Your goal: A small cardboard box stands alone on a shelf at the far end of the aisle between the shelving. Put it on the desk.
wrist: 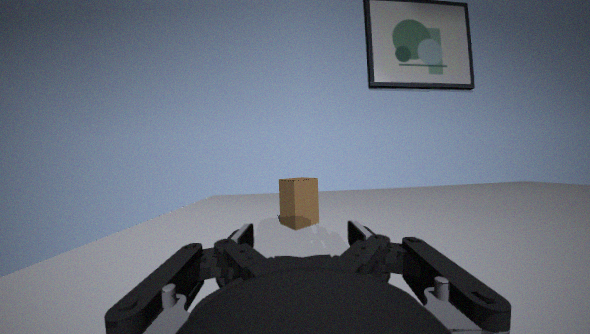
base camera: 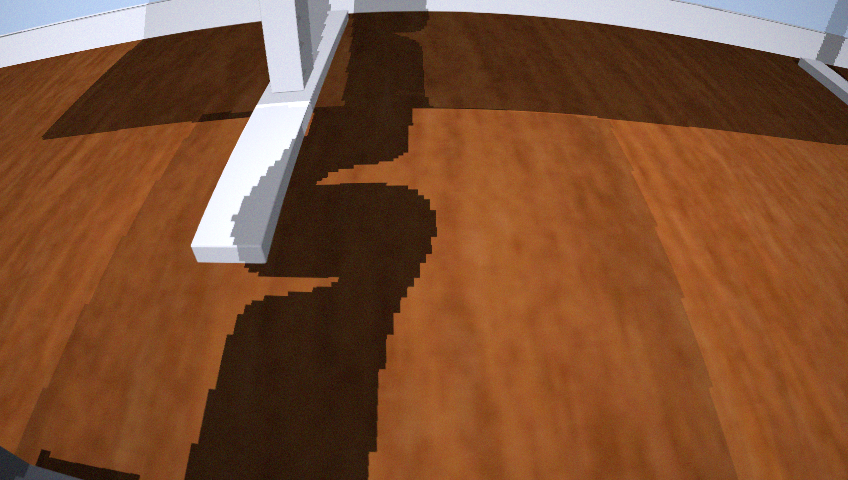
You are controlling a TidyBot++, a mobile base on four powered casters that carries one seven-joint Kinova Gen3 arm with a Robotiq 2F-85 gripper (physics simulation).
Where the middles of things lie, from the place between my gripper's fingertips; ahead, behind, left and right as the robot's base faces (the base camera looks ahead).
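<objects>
Small cardboard box (wrist: 299,206): 1 cm below my hand and 19 cm ahead of it.
</objects>
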